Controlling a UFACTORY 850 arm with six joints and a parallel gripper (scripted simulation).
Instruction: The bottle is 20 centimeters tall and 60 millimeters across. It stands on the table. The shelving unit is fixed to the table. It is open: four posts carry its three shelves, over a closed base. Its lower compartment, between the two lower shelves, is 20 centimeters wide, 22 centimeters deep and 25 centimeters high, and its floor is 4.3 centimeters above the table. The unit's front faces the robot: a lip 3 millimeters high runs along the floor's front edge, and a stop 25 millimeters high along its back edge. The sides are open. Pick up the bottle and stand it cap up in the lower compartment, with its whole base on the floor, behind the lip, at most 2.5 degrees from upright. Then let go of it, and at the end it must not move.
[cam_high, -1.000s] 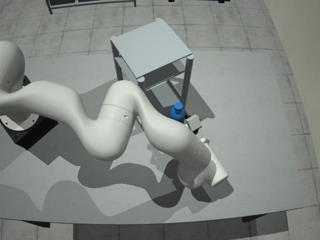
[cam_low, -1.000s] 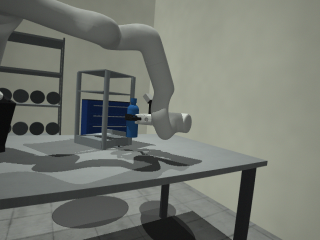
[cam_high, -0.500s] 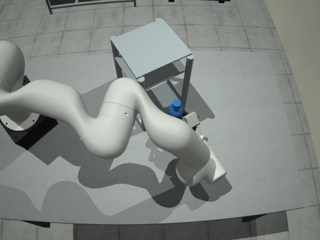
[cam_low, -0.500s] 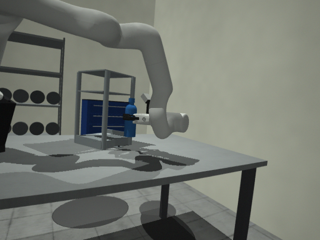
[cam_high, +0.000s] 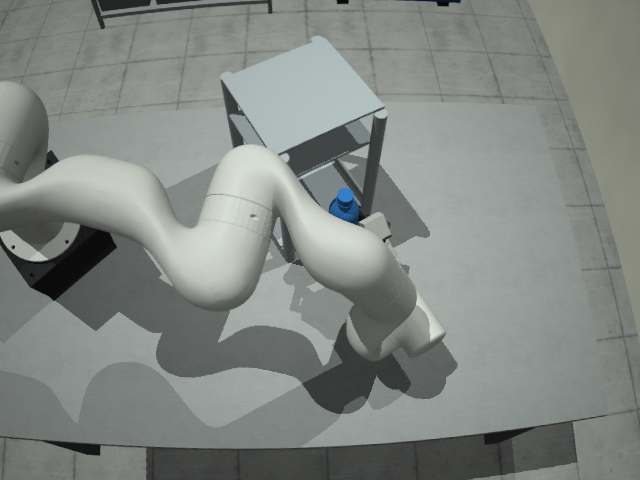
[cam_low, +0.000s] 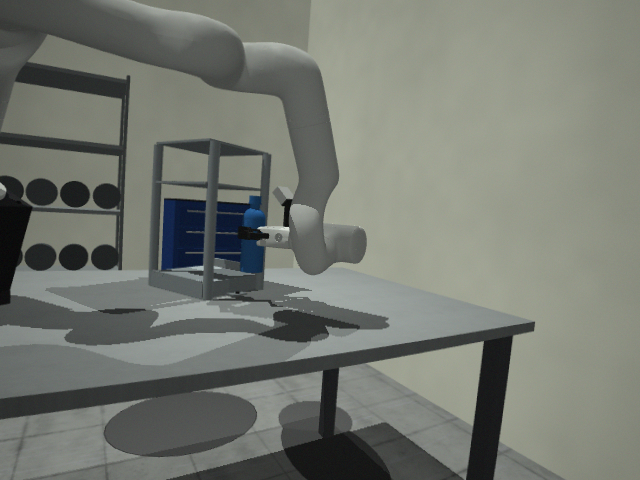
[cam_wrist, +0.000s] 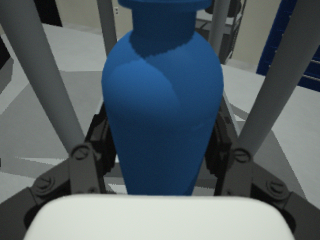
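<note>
Right now my hand is 160 mm to the right of the grey shelving unit, 50 mm past it and 30 mm below it. From my hand the other things lie so: blue bottle 30 mm above.
</note>
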